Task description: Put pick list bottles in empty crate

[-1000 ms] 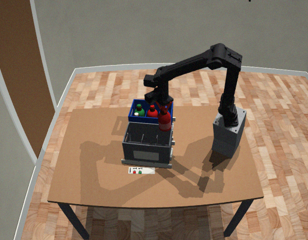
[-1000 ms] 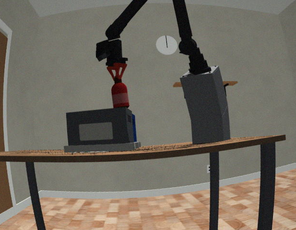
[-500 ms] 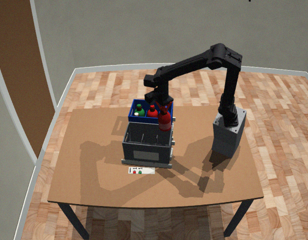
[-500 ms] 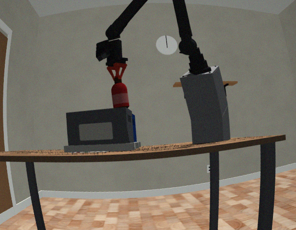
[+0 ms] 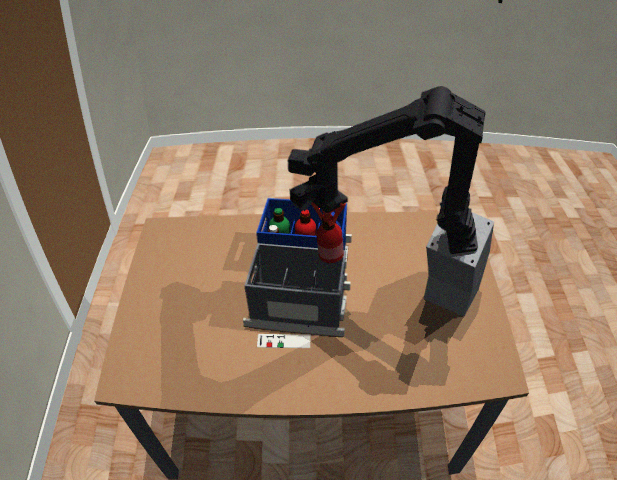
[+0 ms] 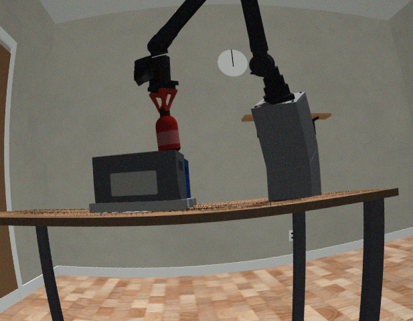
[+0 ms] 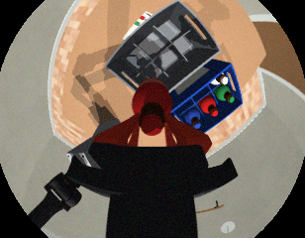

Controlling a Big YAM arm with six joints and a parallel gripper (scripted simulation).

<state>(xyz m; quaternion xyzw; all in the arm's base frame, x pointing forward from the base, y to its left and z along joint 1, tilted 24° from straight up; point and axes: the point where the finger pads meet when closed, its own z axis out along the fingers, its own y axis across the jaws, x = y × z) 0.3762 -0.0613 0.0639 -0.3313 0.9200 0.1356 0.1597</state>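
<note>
My hand is 1 cm past the red-labelled bottle and 6 cm above it. Round my hand: blue-labelled bottle 24 cm to the right, 24 cm below; then grey crate 9 cm ahead, 4 cm to the left, 24 cm below; then green-labelled bottle 18 cm ahead, 24 cm to the right, 24 cm below.
</note>
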